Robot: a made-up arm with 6 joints.
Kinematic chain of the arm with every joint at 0, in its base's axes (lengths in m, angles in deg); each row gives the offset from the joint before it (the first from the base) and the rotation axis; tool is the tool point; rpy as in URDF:
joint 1: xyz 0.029 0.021 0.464 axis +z
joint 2: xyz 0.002 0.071 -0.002 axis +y
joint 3: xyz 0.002 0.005 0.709 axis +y
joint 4: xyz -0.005 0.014 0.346 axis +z
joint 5: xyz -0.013 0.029 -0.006 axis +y
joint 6: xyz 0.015 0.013 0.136 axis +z
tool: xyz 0.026 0.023 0.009 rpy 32.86 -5 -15.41
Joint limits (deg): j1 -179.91..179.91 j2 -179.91..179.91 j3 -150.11..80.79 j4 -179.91..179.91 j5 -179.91..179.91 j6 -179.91..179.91
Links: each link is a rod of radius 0.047 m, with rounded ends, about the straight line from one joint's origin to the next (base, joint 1, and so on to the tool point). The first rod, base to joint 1, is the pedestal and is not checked.
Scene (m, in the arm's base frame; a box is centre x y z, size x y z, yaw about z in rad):
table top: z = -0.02
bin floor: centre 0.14 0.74 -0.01 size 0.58 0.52 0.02 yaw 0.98
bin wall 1: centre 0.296 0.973 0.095 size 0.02 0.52 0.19 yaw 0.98
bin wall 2: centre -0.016 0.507 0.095 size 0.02 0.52 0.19 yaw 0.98
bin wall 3: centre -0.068 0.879 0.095 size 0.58 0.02 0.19 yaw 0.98
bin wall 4: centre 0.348 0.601 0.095 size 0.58 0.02 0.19 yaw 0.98
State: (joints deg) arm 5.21 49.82 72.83 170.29 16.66 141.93
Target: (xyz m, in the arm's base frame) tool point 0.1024 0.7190 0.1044
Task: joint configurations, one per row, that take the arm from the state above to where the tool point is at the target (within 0.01 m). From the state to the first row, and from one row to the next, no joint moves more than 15 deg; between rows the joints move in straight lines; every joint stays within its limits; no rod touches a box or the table.
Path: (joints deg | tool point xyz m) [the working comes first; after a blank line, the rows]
Joints at the target: 79.86 83.03 80.79 179.91 -48.00 143.25
Straight joint move there: touches bin wall 4.

1: 17.71 46.23 73.79 169.86 3.06 132.71 | 0.9028 0.3429 0.6981
2: 30.22 42.63 74.74 169.44 -10.54 123.50 | 0.7830 0.4941 0.7243
3: 42.72 39.04 75.70 169.01 -24.14 114.28 | 0.6364 0.6066 0.7529
4: 55.23 35.44 76.66 168.58 -37.74 105.07 | 0.4748 0.6768 0.7840
5: 61.38 47.34 77.69 171.41 -40.30 114.61 | 0.4093 0.7529 0.6027
6: 67.54 59.24 78.72 174.25 -42.87 124.16 | 0.3163 0.7869 0.4241
7: 73.70 71.13 79.76 177.08 -45.43 133.70 | 0.2094 0.7752 0.2560
8: 79.86 83.03 80.79 179.91 -48.00 143.25 | 0.1024 0.7190 0.1044

